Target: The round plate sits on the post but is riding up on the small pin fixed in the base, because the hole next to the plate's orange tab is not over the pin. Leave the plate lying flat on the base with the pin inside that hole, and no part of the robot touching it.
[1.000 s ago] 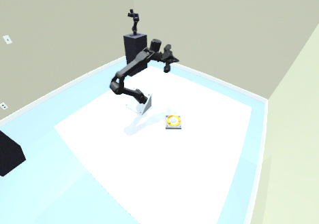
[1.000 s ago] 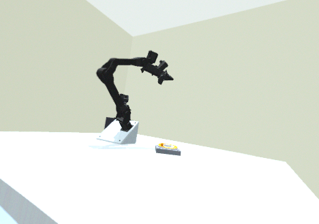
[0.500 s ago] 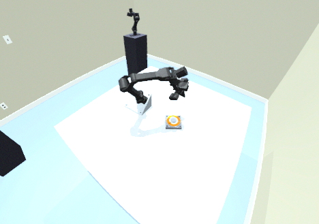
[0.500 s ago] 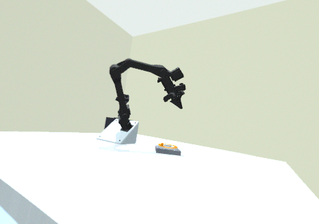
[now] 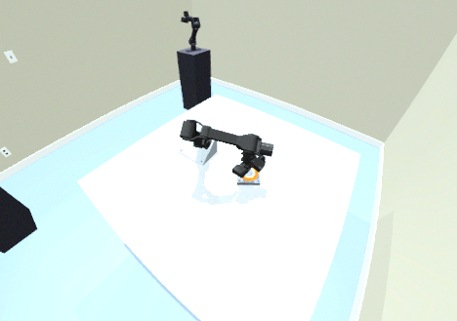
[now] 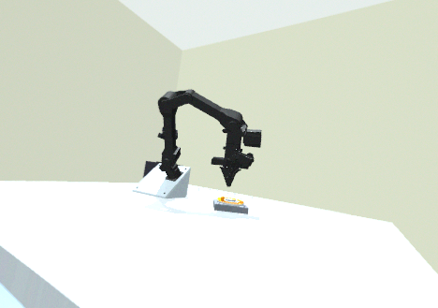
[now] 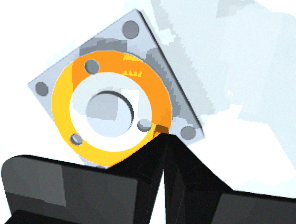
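Right now the grey square base is 7 cm below my gripper tip, 5 cm to the left of it and 1 cm behind it.
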